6 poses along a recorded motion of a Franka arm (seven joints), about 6.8 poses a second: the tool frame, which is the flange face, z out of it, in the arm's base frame.
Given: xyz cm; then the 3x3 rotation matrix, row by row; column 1 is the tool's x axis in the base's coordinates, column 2 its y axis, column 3 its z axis. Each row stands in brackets.
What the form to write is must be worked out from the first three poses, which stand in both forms.
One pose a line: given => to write
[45.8 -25.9 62.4], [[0.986 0.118 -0.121], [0.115 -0.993 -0.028], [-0.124 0.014 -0.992]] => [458 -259 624], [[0.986 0.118 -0.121], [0.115 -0.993 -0.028], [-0.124 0.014 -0.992]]
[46.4 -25.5 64.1], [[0.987 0.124 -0.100], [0.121 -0.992 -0.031], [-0.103 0.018 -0.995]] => [464 -255 641], [[0.987 0.124 -0.100], [0.121 -0.992 -0.031], [-0.103 0.018 -0.995]]
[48.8 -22.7 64.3], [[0.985 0.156 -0.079], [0.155 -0.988 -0.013], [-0.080 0.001 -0.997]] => [488 -227 643], [[0.985 0.156 -0.079], [0.155 -0.988 -0.013], [-0.080 0.001 -0.997]]
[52.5 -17.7 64.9], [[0.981 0.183 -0.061], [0.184 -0.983 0.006], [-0.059 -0.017 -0.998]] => [525 -177 649], [[0.981 0.183 -0.061], [0.184 -0.983 0.006], [-0.059 -0.017 -0.998]]
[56.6 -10.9 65.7], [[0.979 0.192 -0.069], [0.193 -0.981 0.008], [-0.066 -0.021 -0.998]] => [566 -109 657], [[0.979 0.192 -0.069], [0.193 -0.981 0.008], [-0.066 -0.021 -0.998]]
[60.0 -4.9 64.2], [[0.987 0.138 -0.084], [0.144 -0.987 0.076], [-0.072 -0.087 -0.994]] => [600 -49 642], [[0.987 0.138 -0.084], [0.144 -0.987 0.076], [-0.072 -0.087 -0.994]]
